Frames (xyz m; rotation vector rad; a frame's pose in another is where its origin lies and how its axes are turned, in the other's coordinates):
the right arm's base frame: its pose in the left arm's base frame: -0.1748 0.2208 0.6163 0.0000 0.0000 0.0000
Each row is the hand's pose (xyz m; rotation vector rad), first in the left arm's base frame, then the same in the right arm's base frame.
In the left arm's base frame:
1: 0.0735 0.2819 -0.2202 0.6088 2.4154 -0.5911
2: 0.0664 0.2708 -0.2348 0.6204 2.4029 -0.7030
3: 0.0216 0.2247 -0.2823 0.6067 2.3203 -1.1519
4: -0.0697 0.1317 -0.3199 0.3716 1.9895 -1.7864
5: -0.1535 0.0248 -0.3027 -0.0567 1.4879 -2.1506
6: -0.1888 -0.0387 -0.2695 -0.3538 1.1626 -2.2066
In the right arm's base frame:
1: 0.2483 0.0611 -0.8365 0.6088 2.4154 -0.5911
2: 0.2412 0.0500 -0.8511 0.6204 2.4029 -0.7030
3: 0.1964 0.0039 -0.8986 0.6067 2.3203 -1.1519
4: 0.1051 -0.0891 -0.9362 0.3716 1.9895 -1.7864
5: 0.0213 -0.1960 -0.9190 -0.0567 1.4879 -2.1506
6: -0.0140 -0.2595 -0.8858 -0.3538 1.1626 -2.2066

